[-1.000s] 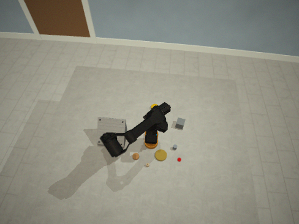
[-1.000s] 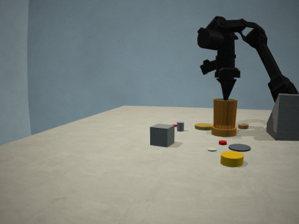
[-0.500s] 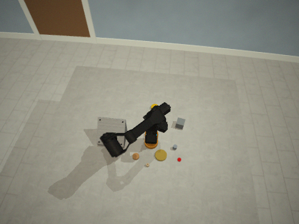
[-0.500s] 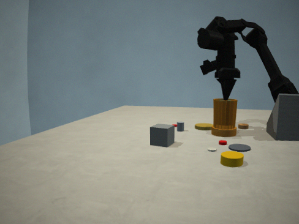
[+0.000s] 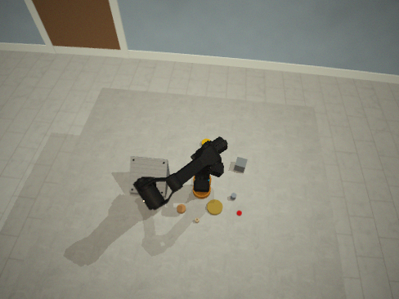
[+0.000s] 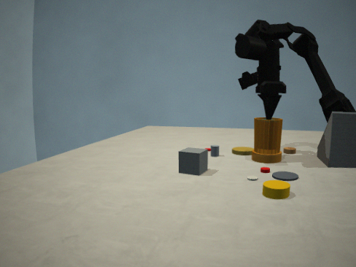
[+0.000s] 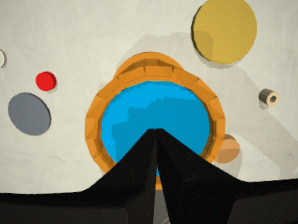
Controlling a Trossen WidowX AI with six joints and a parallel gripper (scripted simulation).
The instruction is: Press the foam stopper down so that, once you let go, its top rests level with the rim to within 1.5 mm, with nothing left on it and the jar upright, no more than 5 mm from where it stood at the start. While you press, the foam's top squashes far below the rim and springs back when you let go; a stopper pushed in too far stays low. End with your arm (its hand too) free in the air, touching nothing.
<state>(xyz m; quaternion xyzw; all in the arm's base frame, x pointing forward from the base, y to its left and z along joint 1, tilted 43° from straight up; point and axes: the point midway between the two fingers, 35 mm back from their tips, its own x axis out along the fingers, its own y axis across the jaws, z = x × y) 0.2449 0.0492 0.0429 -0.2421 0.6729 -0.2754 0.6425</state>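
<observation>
My gripper is now 40 mm above the blue foam stopper. Also, from my hand: red disc: 140 mm below, 120 mm to the left, 20 mm ahead; brown disc: 140 mm below, 100 mm to the right, 90 mm behind; mustard disc: 130 mm below, 80 mm to the right, 60 mm ahead.
</observation>
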